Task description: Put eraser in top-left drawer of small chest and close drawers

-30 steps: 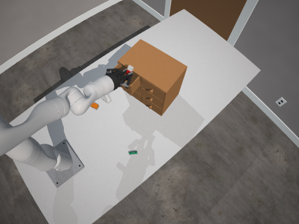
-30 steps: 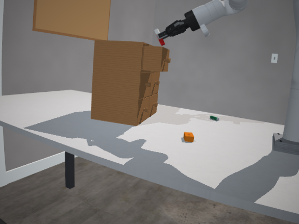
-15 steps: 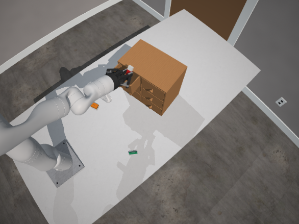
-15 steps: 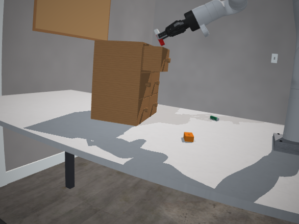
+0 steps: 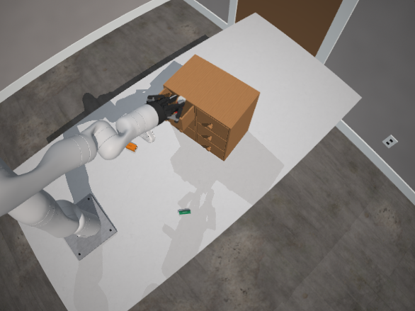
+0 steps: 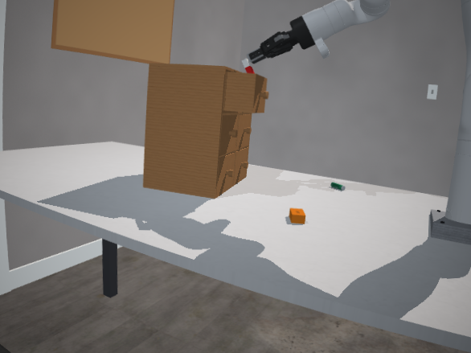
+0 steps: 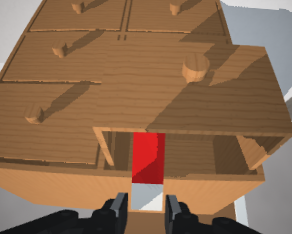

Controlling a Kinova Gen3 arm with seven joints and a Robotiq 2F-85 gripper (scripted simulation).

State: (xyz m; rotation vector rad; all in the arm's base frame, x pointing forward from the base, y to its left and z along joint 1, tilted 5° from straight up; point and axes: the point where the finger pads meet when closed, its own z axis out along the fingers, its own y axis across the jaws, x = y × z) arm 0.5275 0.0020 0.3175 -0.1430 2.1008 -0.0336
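Right now my hand is 3 cm above the eraser and 1 cm short of it. The rest, counted from my hand: green cylinder 33 cm below, 22 cm to the right, 22 cm behind; then orange block 33 cm below, 17 cm behind, 15 cm to the left.
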